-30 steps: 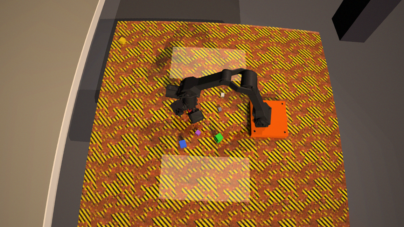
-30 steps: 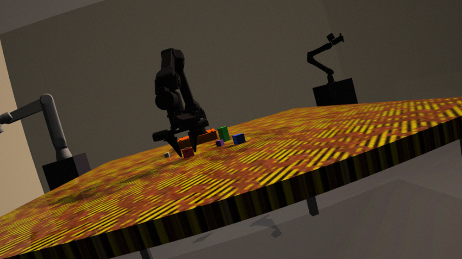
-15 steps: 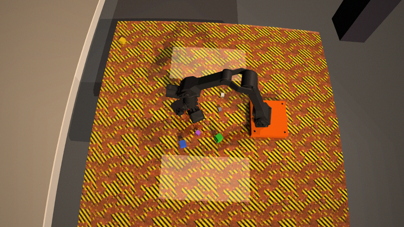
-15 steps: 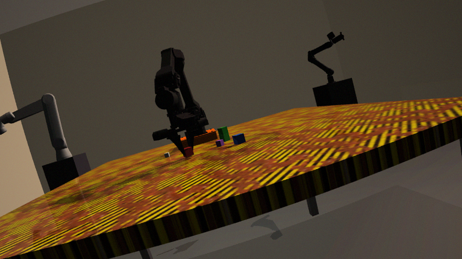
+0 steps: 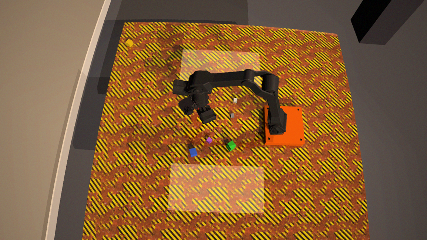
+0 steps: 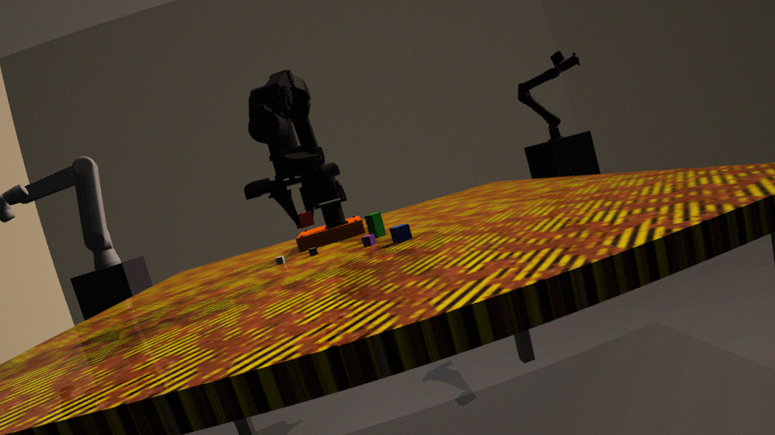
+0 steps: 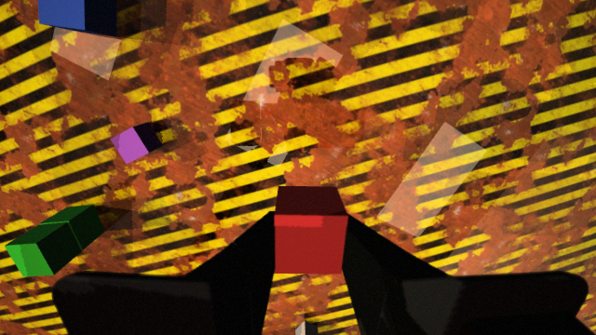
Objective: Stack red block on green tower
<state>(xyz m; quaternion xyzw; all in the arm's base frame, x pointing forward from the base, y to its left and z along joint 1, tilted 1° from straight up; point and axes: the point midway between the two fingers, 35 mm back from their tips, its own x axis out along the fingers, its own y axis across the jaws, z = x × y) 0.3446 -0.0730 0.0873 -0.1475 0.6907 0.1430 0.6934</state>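
Right now the purple block is 30 mm behind my gripper tip, 120 mm to the left of it and 80 mm below it. Round my gripper tip: grey block (150 mm behind, 80 mm below); red block (right at my gripper tip); blue block (40 mm ahead, 170 mm to the left, 70 mm below).
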